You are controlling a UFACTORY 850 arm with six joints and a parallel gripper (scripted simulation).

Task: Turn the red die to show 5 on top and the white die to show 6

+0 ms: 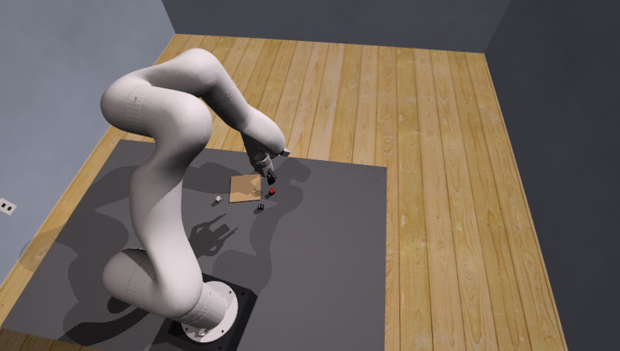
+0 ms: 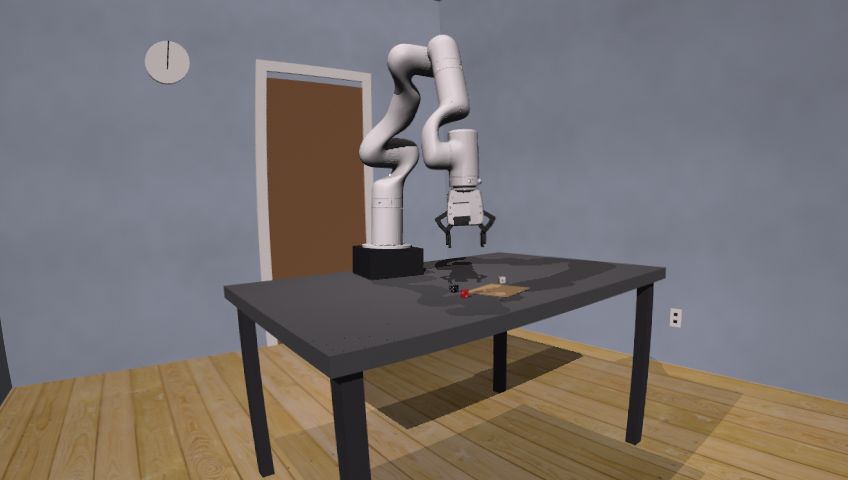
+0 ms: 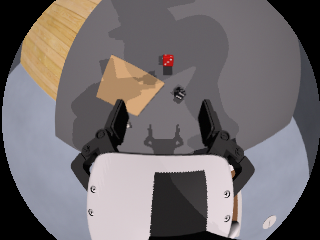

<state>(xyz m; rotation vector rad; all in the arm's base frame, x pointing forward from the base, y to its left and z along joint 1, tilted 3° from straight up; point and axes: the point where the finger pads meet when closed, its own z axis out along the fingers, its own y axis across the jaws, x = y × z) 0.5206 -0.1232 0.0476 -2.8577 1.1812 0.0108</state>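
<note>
Right now my hand is 1 cm to the left of the red die and 14 cm above it. The rest, counted from my hand: tan mat (2 cm ahead, 12 cm to the left, 15 cm below); white die (5 cm behind, 23 cm to the left, 14 cm below); black die (8 cm behind, 3 cm to the left, 14 cm below).
</note>
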